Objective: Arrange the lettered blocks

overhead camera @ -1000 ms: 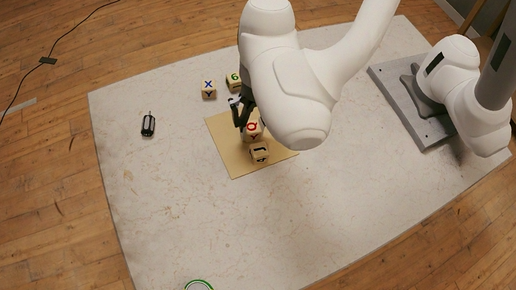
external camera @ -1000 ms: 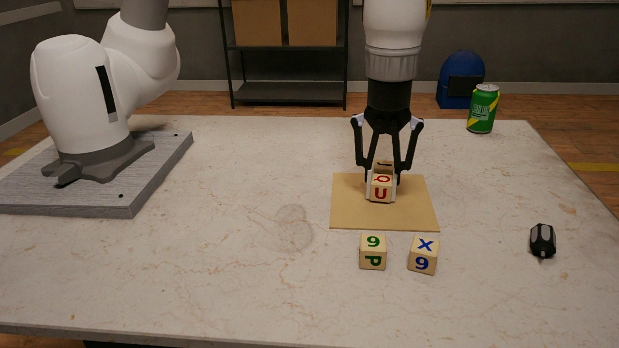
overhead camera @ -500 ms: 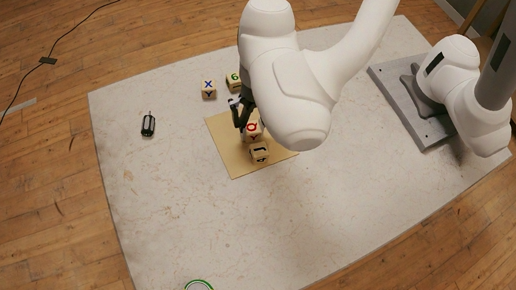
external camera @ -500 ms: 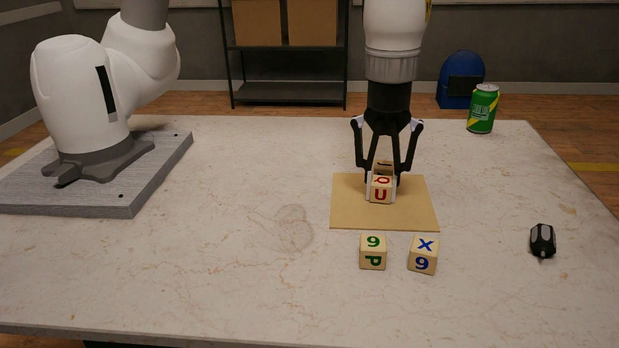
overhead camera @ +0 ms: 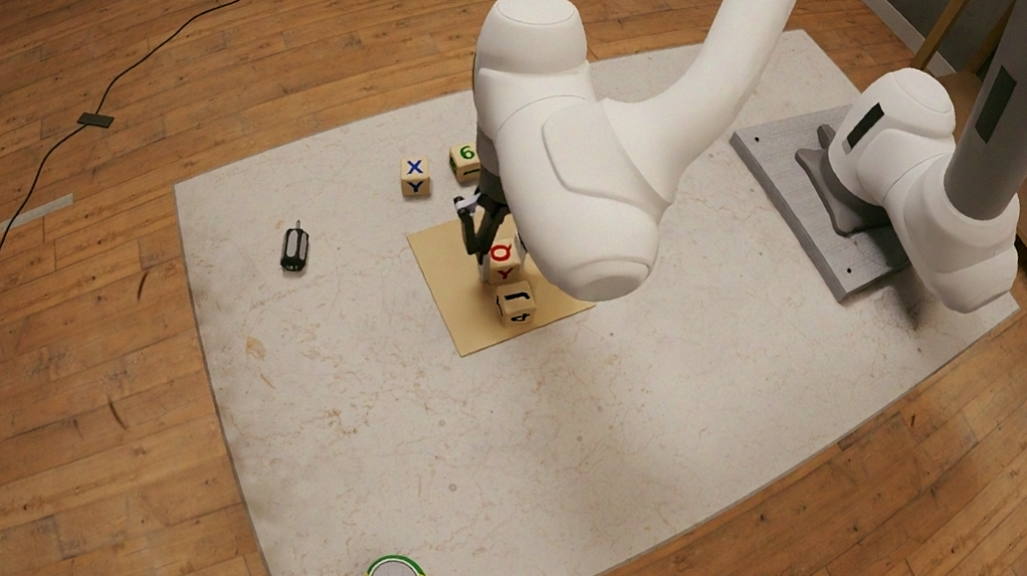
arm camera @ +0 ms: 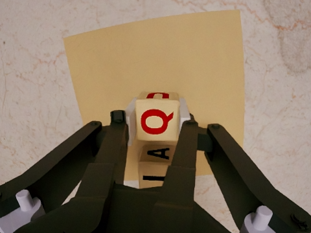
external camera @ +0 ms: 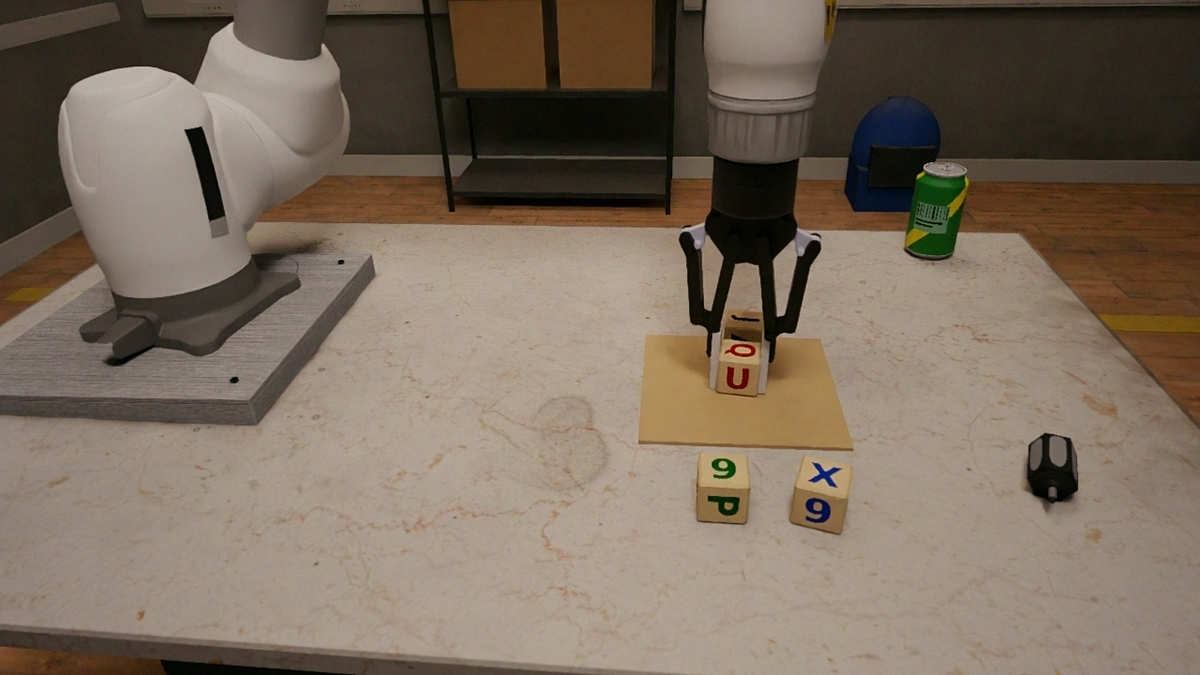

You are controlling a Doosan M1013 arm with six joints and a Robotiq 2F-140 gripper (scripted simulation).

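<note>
Right now my hand is 3 cm above the tan mat. Round my hand: black tool: 28 cm ahead, 9 cm to the right, 2 cm below; green can: 40 cm to the left, 22 cm ahead, 3 cm above.
</note>
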